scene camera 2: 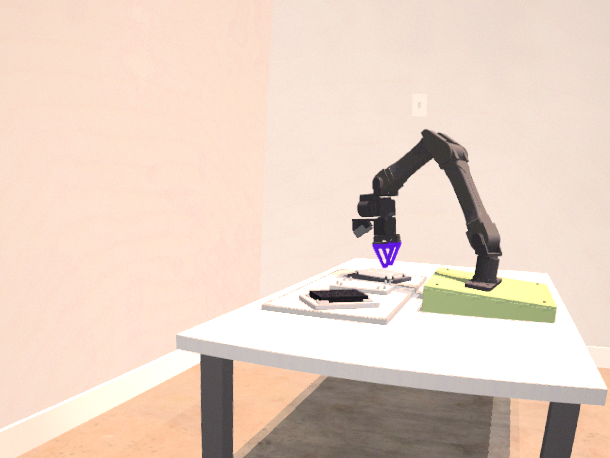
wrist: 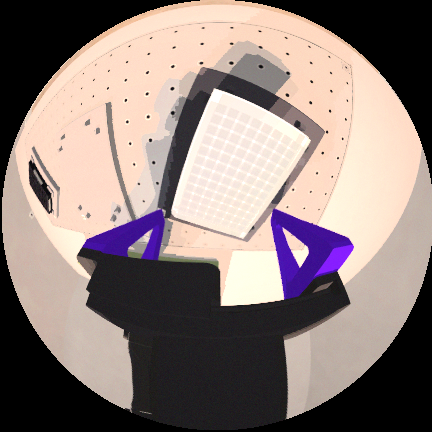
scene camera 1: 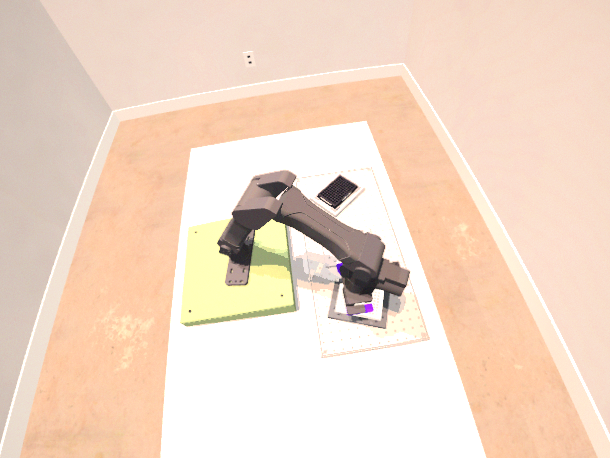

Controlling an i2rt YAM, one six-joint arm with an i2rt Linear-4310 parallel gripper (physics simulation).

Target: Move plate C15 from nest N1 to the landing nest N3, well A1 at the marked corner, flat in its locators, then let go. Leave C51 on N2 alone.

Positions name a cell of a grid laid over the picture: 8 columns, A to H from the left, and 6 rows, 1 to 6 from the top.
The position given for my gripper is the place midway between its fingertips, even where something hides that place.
Labels:
my gripper: scene camera 2 F4; wrist E3; scene camera 1 E4

